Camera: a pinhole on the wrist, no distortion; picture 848 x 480 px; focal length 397.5 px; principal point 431.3 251.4 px. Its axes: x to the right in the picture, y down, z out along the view. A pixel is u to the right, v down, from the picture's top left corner.
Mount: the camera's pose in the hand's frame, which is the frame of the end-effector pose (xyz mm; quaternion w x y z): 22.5 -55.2 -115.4 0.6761 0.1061 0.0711 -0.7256
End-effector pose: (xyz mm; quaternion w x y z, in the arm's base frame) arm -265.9 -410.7 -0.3 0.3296 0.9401 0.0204 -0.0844
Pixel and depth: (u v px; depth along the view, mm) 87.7 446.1 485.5
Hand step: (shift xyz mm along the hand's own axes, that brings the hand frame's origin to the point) 257.9 212.5 468.8
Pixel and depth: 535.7 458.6 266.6
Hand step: 141.1 -199.1 130.6
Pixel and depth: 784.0 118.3 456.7
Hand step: -181.9 -547.8 218.9
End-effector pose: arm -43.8 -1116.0 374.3 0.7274 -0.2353 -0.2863 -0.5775
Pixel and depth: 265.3 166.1 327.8
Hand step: -57.9 1.5 233.1
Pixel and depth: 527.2 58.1 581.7
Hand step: -301.8 -312.9 400.8
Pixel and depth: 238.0 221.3 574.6
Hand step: -36.4 76.3 508.6
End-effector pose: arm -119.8 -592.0 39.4 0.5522 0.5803 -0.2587 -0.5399
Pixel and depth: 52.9 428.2 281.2
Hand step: 147.8 124.6 228.6
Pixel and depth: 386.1 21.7 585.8
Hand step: -344.4 -109.8 454.3
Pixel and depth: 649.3 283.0 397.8
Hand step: 17.2 -366.5 216.1
